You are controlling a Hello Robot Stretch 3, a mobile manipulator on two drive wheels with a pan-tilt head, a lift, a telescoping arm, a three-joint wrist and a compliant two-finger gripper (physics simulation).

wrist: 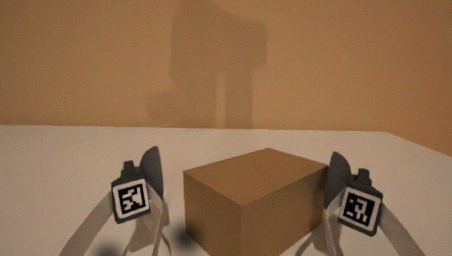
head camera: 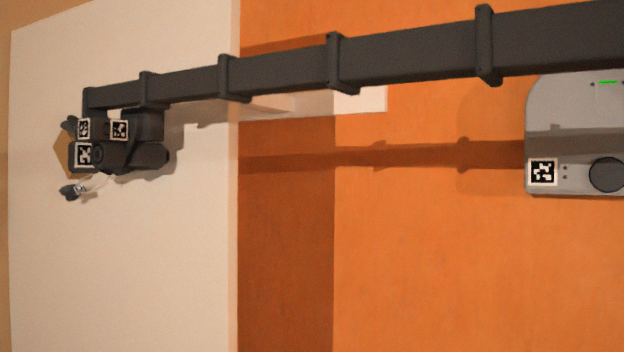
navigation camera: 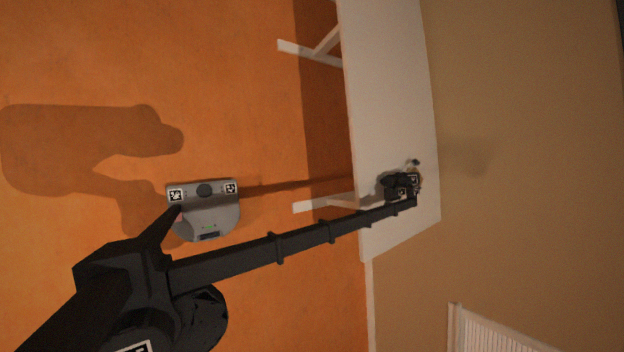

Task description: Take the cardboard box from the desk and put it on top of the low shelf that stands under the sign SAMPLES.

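The brown cardboard box sits on the white desk, near the wall side, turned at an angle. My gripper is open, with the near part of the box between its two fingers. In the wrist view the right fingertip is at the box's right corner, and a gap shows between the left fingertip and the box. Whether the right finger touches is unclear. The wrist hides part of the box in the head view. The low shelf and the sign SAMPLES do not show.
My arm reaches out over the desk edge from the orange floor. My grey base stands apart from the desk. A tan wall runs behind the desk. A white slatted panel shows at the lower right.
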